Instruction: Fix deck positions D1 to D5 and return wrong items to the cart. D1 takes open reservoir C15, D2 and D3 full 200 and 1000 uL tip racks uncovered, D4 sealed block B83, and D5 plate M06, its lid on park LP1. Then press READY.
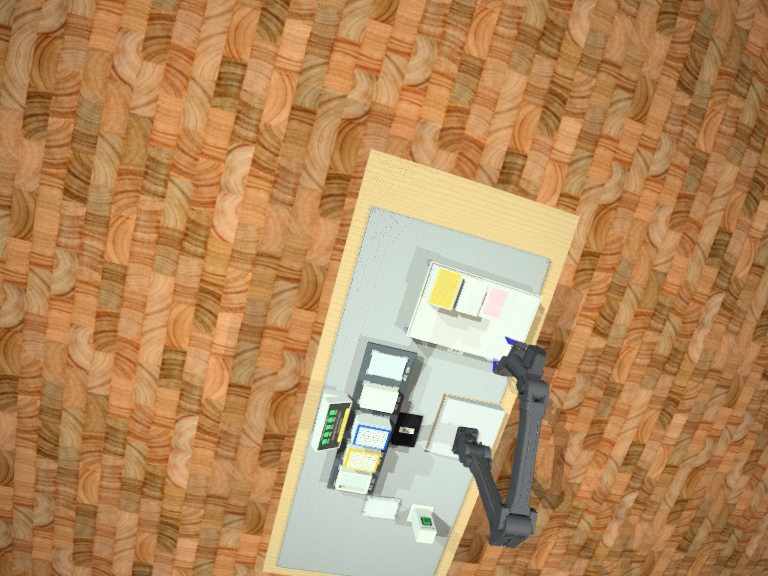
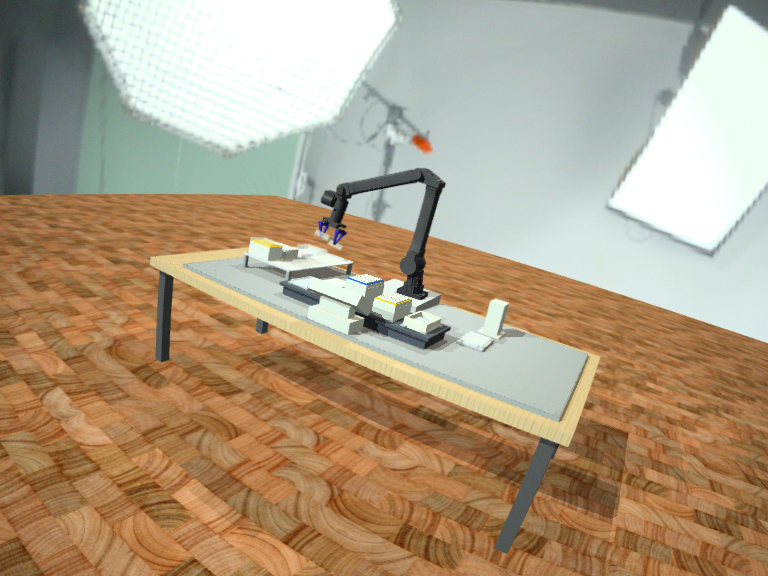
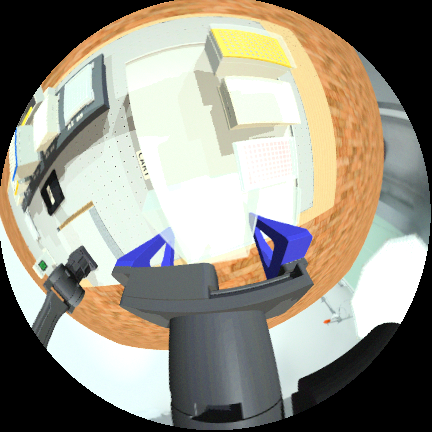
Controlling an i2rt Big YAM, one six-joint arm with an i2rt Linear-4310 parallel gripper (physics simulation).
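Pixels of known places: gripper, fingertip midpoint: [image 1: 500,347] [image 2: 327,241] [image 3: 209,224]; arm's base at its link origin: [image 1: 464,440] [image 2: 412,294] [image 3: 82,259].
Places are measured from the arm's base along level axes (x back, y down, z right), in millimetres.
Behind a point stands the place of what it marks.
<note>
My gripper [image 1: 501,354] {y -125, x -17, z 451 mm} [image 2: 329,234] {y -125, x -17, z 451 mm} [image 3: 209,224] {y -125, x -17, z 451 mm} is shut on a clear lid [image 3: 209,205] {y -167, x -55, z 459 mm}. It holds the lid in the air above the near right corner of the white cart [image 1: 458,334] {y -32, x -146, z 451 mm} [image 2: 310,264] {y -31, x -150, z 438 mm} [image 3: 160,100] {y -31, x -203, z 453 mm}. On the cart stand a yellow tip rack [image 1: 445,288] {y -104, x -256, z 624 mm} [image 3: 250,46] {y -102, x -235, z 600 mm}, a white box [image 1: 471,296] {y -73, x -147, z 606 mm} [image 3: 261,102] {y -73, x -137, z 589 mm} and a pink plate [image 1: 495,302] {y -48, x -41, z 595 mm} [image 3: 266,160] {y -48, x -41, z 580 mm}. The dark deck [image 1: 406,356] {y -21, x -322, z 326 mm} [image 2: 433,337] {y -13, x -484, z -271 mm} holds two white items [image 1: 386,367] {y -27, x -387, z 284 mm} [image 1: 378,397] {y -60, x -401, z 176 mm}, a blue-rimmed rack [image 1: 370,437] {y -116, x -411, z 44 mm}, a yellow-rimmed rack [image 1: 361,461] {y -83, x -420, z -82 mm} and a white reservoir [image 1: 353,480] {y -31, x -428, z -209 mm}.
A flat white pad [image 1: 380,506] {y 11, x -285, z -359 mm} [image 2: 474,340] {y 11, x -309, z -374 mm} and the READY button box [image 1: 425,520] {y -53, x -101, z -359 mm} [image 2: 496,317] {y -48, x -135, z -404 mm} stand past the deck's end. A panel with green lights [image 1: 329,428] {y -98, x -561, z 51 mm} and a black square [image 1: 407,429] {y 21, x -242, z 12 mm} flank the deck. The arm's base sits on a framed pad [image 1: 477,409] {y 0, x 19, z 144 mm}.
</note>
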